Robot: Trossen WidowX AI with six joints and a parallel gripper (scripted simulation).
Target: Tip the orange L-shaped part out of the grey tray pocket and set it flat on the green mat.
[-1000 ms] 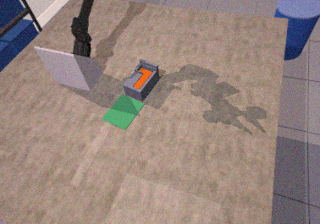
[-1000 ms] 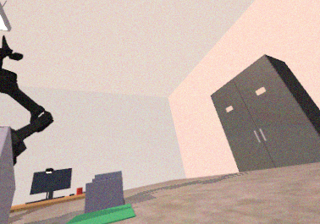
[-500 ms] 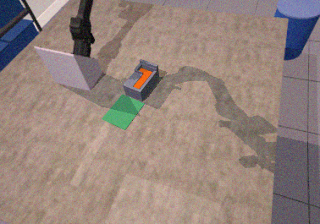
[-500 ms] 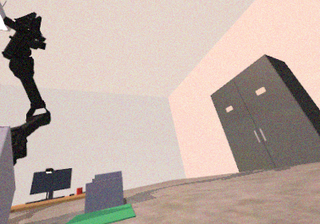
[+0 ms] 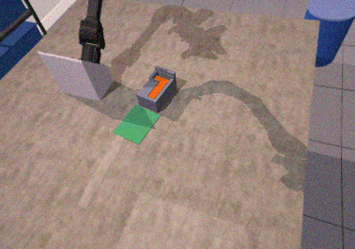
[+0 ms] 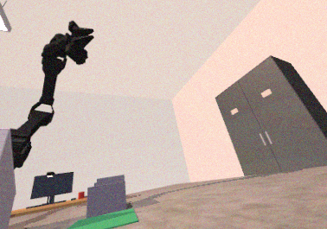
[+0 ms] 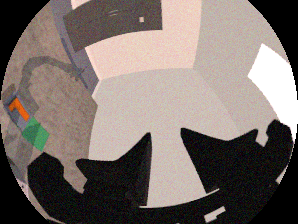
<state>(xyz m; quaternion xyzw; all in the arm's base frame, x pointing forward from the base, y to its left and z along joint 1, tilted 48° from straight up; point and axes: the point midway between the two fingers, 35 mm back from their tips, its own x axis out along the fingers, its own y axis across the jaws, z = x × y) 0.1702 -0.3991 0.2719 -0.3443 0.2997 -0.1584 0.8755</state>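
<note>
The orange L-shaped part is 560 mm below my gripper tip, 100 mm to the left of it and 70 mm ahead of it. From my gripper tip the other things lie so: green mat 620 mm below, 60 mm to the right, 40 mm ahead.
</note>
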